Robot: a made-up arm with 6 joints. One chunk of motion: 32 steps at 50 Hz.
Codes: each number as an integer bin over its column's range. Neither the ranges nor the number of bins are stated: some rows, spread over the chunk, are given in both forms.
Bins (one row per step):
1: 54 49 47 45 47 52
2: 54 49 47 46 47 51
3: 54 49 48 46 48 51
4: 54 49 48 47 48 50
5: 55 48 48 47 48 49
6: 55 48 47 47 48 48
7: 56 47 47 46 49 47
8: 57 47 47 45 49 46
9: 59 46 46 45 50 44
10: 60 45 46 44 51 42
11: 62 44 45 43 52 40
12: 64 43 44 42 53 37
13: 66 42 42 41 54 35
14: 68 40 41 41 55 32
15: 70 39 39 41 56 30
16: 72 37 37 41 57 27
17: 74 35 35 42 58 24
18: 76 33 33 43 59 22
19: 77 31 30 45 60 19
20: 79 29 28 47 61 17
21: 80 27 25 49 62 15
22: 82 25 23 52 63 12
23: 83 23 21 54 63 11
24: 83 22 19 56 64 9
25: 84 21 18 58 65 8
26: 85 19 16 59 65 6
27: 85 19 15 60 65 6
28: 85 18 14 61 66 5
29: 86 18 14 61 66 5
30: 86 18 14 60 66 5
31: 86 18 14 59 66 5
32: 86 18 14 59 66 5
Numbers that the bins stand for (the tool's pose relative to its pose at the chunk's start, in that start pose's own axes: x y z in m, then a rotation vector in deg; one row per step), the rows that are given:
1: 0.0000 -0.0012 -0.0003 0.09 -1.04 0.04
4: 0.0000 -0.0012 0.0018 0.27 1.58 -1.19
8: 0.0133 -0.0061 -0.0003 0.09 4.19 -3.66
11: 0.0356 -0.0133 -0.0045 -0.09 12.04 -7.35
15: 0.0711 -0.0255 -0.0173 -0.27 22.51 -13.52
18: 0.0978 -0.0400 -0.0300 -0.09 30.35 -18.44
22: 0.1244 -0.0594 -0.0512 0.73 40.82 -24.61
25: 0.1333 -0.0691 -0.0618 1.27 46.05 -27.07
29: 0.1422 -0.0764 -0.0703 1.55 48.67 -28.92
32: 0.1422 -0.0764 -0.0703 1.36 48.67 -28.92
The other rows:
2: 0.0000 -0.0012 -0.0003 0.18 -1.04 -0.58
3: 0.0000 -0.0012 0.0018 0.18 1.58 -0.58
5: 0.0044 -0.0036 0.0018 0.27 1.58 -1.81
6: 0.0044 -0.0036 -0.0003 0.27 1.58 -2.42
7: 0.0089 -0.0061 -0.0003 0.18 4.19 -3.04
9: 0.0222 -0.0085 -0.0024 0.09 6.81 -4.89
10: 0.0267 -0.0109 -0.0024 0.00 9.42 -6.12
12: 0.0444 -0.0158 -0.0067 -0.18 14.66 -9.20
13: 0.0533 -0.0182 -0.0109 -0.27 17.27 -10.43
14: 0.0622 -0.0230 -0.0130 -0.27 19.89 -12.28
16: 0.0800 -0.0303 -0.0215 -0.27 25.12 -15.36
17: 0.0889 -0.0352 -0.0258 -0.18 27.74 -17.21
19: 0.1022 -0.0448 -0.0364 0.09 32.97 -20.29
20: 0.1111 -0.0497 -0.0406 0.27 35.59 -21.53
21: 0.1156 -0.0545 -0.0470 0.45 38.20 -22.76
23: 0.1289 -0.0642 -0.0555 0.91 40.82 -25.22
24: 0.1289 -0.0667 -0.0597 1.09 43.43 -26.45
26: 0.1378 -0.0739 -0.0661 1.36 46.05 -28.30
27: 0.1378 -0.0739 -0.0682 1.45 46.05 -28.30
28: 0.1378 -0.0764 -0.0703 1.55 48.67 -28.92
30: 0.1422 -0.0764 -0.0703 1.45 48.67 -28.92
31: 0.1422 -0.0764 -0.0703 1.36 48.67 -28.92

